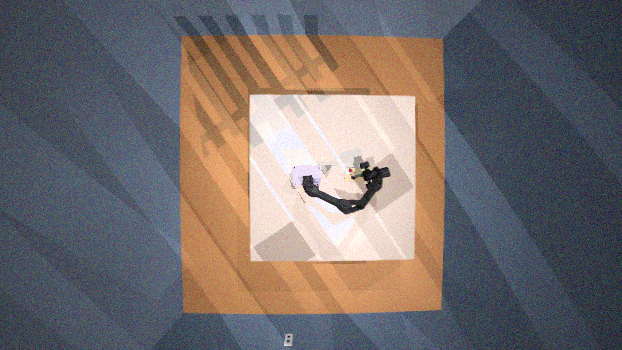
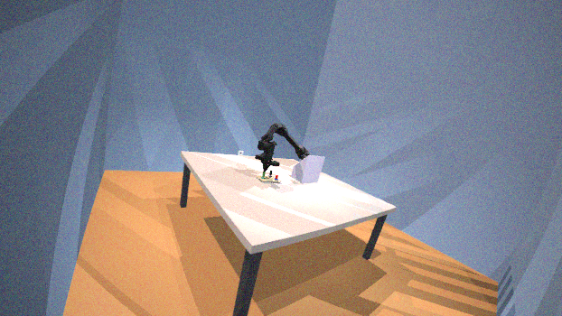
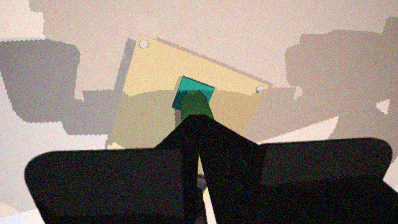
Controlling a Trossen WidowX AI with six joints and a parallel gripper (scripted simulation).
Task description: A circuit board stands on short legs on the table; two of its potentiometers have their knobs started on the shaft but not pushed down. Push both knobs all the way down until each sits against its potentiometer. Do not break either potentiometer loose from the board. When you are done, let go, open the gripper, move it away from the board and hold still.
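The dark green knob lies 2 cm below my gripper tip.
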